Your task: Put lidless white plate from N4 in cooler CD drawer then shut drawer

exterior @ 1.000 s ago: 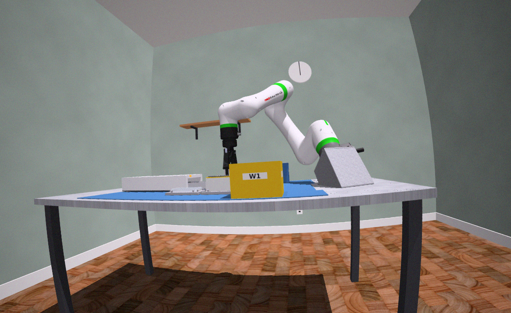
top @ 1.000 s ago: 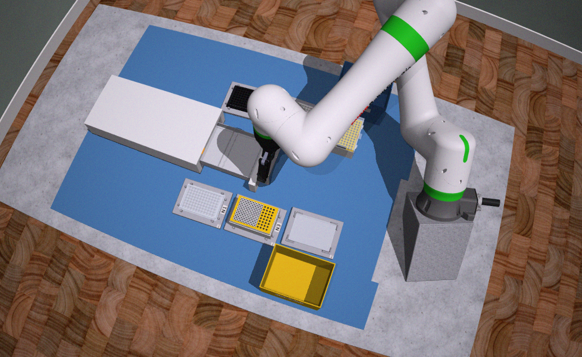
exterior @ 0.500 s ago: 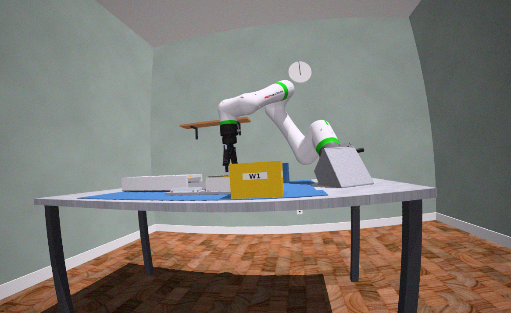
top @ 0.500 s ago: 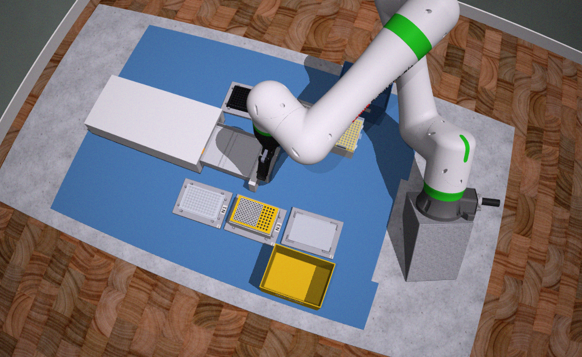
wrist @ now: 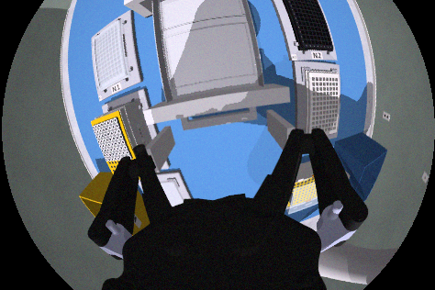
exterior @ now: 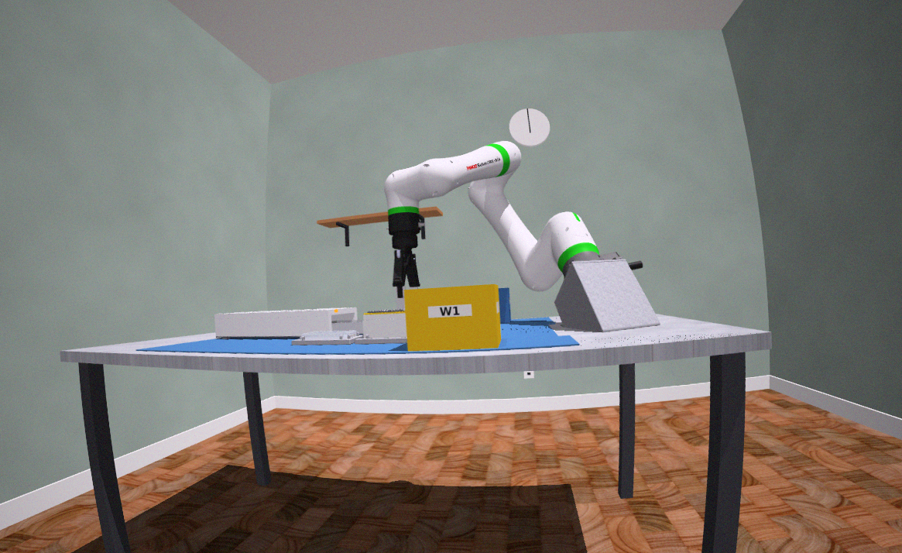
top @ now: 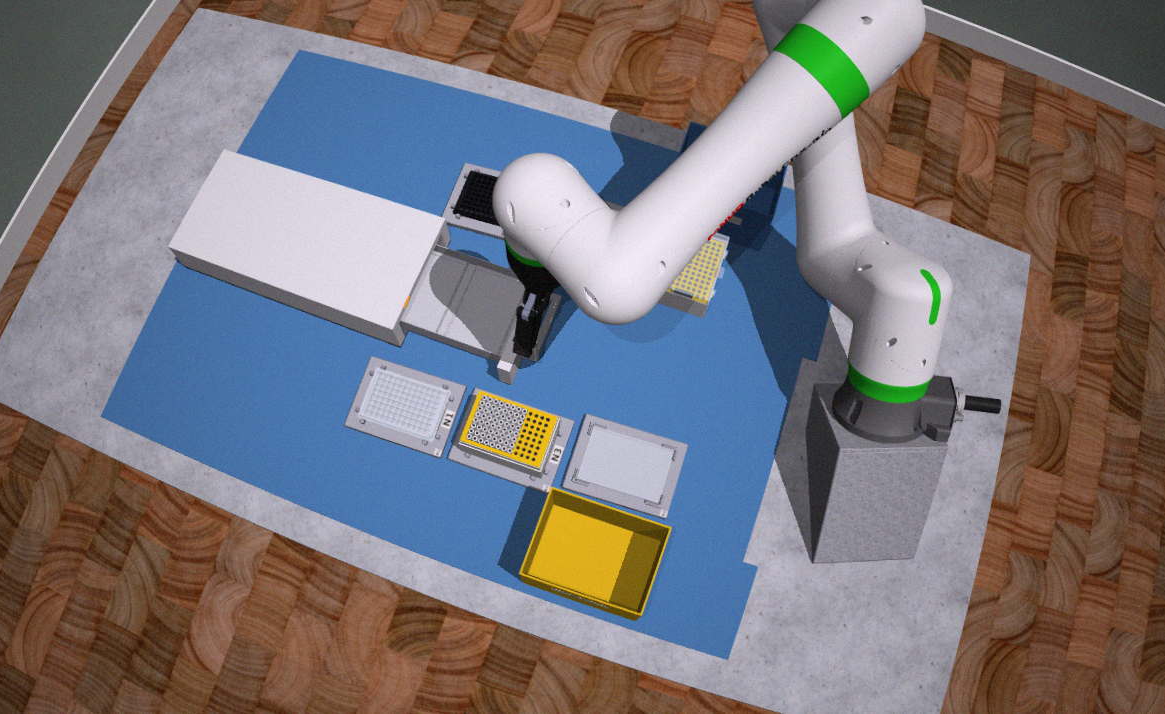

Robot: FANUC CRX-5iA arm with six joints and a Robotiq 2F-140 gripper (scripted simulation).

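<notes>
Now: the white plate 200 mm to the right of my hand, 70 mm below it and 40 mm behind it. Also, from my hand: white lid 190 mm to the left, 160 mm behind, 70 mm below; then yellow tip rack 170 mm to the left, 30 mm below, 10 mm ahead; then N4 label 180 mm to the right, 110 mm behind, 80 mm below.
</notes>
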